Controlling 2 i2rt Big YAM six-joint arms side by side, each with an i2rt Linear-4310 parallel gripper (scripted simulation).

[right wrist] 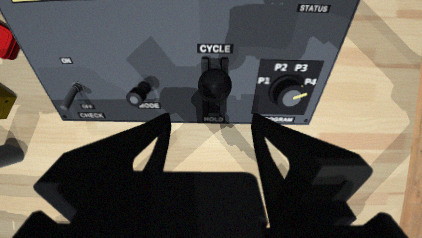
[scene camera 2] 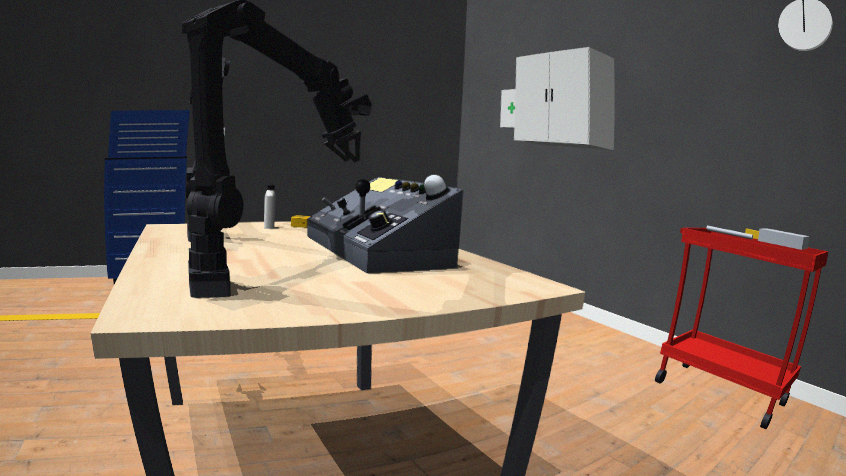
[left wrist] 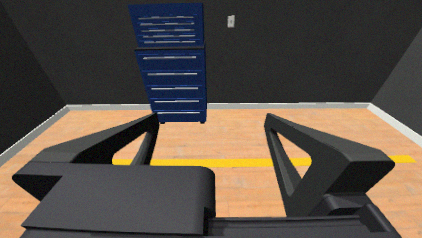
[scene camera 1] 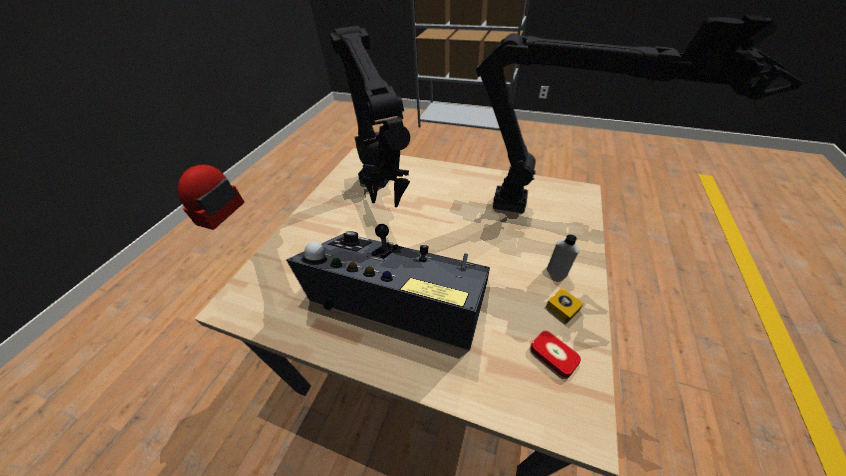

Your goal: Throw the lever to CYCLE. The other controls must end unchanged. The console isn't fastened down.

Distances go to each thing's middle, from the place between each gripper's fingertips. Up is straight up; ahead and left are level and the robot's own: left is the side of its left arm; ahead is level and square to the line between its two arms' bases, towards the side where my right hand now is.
My right hand (scene camera 2: pixel 352 160) is 120 mm above the black ball-topped lever (right wrist: pixel 214 85) and 40 mm short of it. Round my right hand: yellow box (scene camera 1: pixel 564 305): 530 mm to the left, 240 mm below, 20 mm ahead; then grey bottle (scene camera 1: pixel 565 252): 510 mm to the left, 150 mm below, 120 mm behind.
The grey bottle is 41 cm below my left hand, 36 cm to the right of it and 28 cm ahead of it. From my left hand the other things lie so: black ball-topped lever 87 cm to the right, 44 cm ahead, 38 cm below; then yellow box 50 cm below, 42 cm ahead, 34 cm to the right.
